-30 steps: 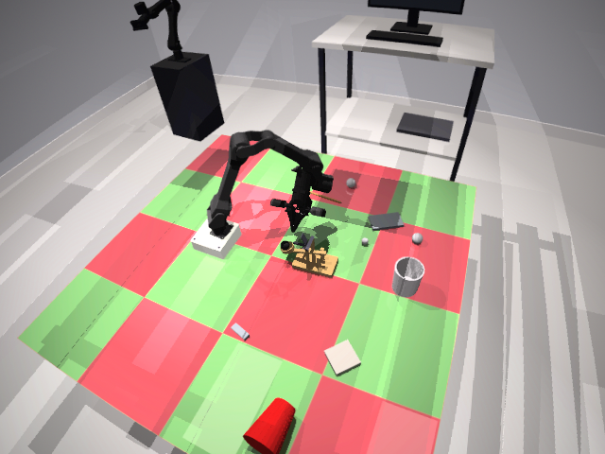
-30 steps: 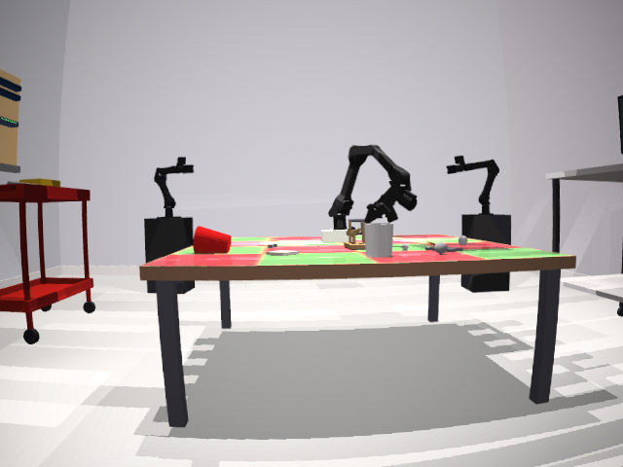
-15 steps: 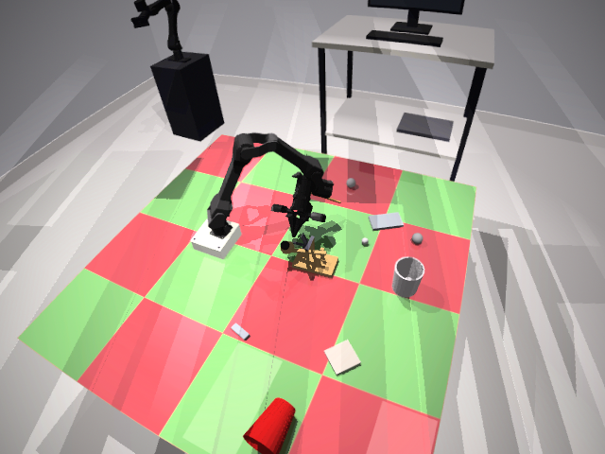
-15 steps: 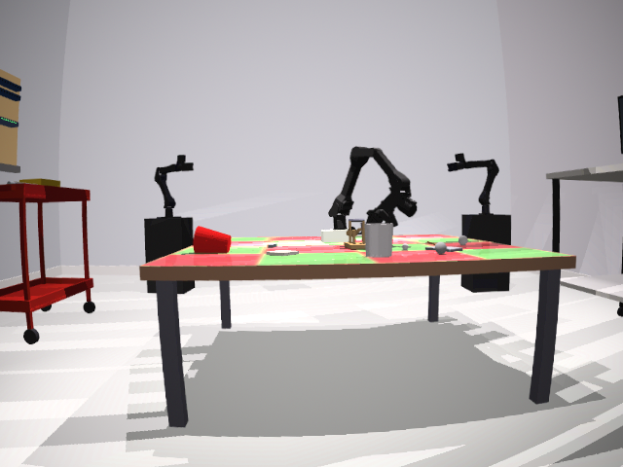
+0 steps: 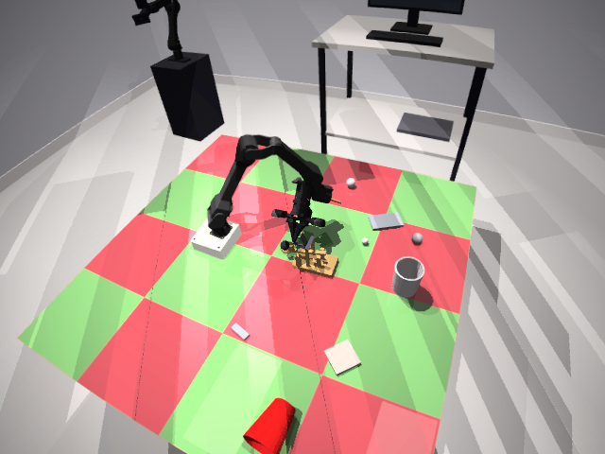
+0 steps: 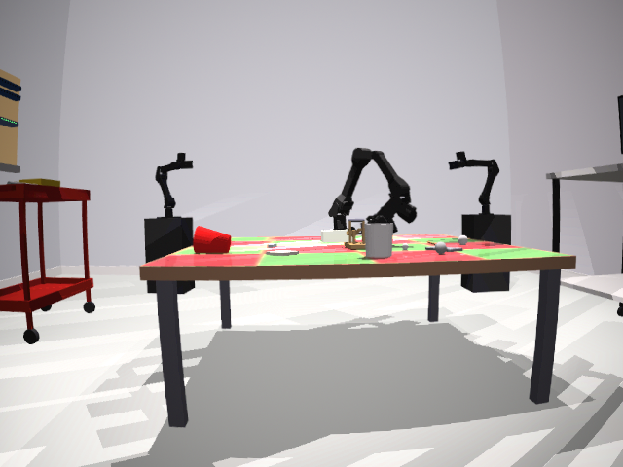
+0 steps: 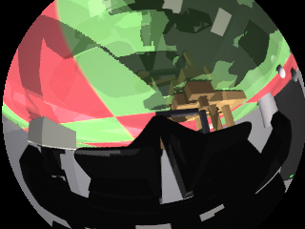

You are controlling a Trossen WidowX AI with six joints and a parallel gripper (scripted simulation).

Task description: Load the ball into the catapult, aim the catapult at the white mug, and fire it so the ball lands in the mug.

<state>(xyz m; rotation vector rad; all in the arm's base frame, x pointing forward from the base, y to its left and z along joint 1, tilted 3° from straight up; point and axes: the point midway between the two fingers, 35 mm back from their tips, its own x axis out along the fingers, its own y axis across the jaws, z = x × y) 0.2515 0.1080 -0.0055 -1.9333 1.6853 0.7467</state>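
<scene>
Now: gripper tip 50 mm to the left of the dark ball and 30 mm below it. The rest, counted from my gripper tip: wooden catapult 60 mm ahead, 20 mm to the right, 20 mm above; thin wooden stick 40 mm behind, 290 mm to the left, 30 mm below; small white ball 220 mm ahead, 130 mm to the left, 20 mm below.
</scene>
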